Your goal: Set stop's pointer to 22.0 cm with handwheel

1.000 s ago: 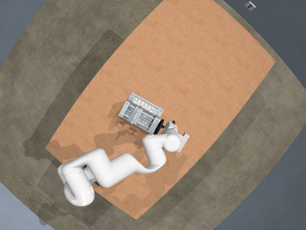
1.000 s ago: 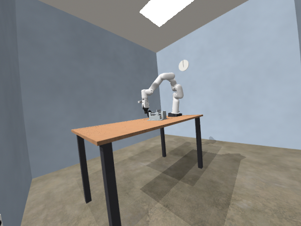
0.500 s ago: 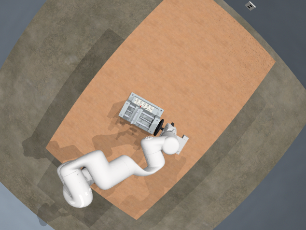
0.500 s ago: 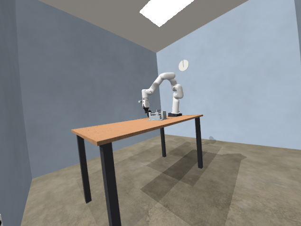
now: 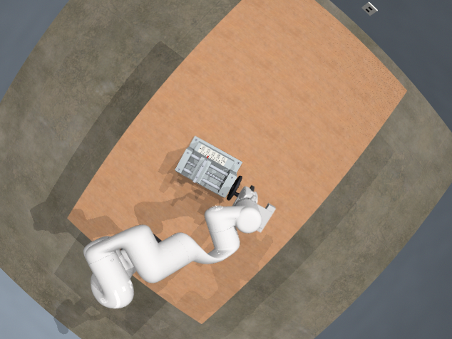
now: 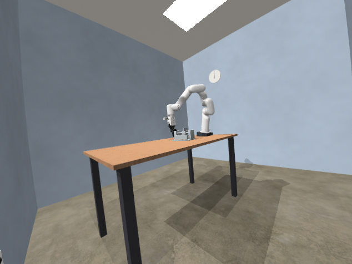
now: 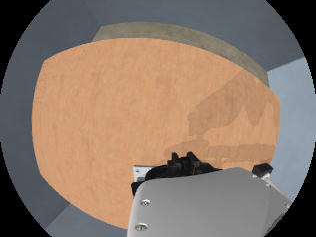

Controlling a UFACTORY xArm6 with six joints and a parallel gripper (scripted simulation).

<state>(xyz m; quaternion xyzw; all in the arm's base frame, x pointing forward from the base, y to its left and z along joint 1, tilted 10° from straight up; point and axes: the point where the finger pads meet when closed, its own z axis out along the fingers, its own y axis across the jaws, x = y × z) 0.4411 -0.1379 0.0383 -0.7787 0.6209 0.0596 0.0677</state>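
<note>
My gripper is now 2 cm to the right of the handwheel and 1 cm above it.
</note>
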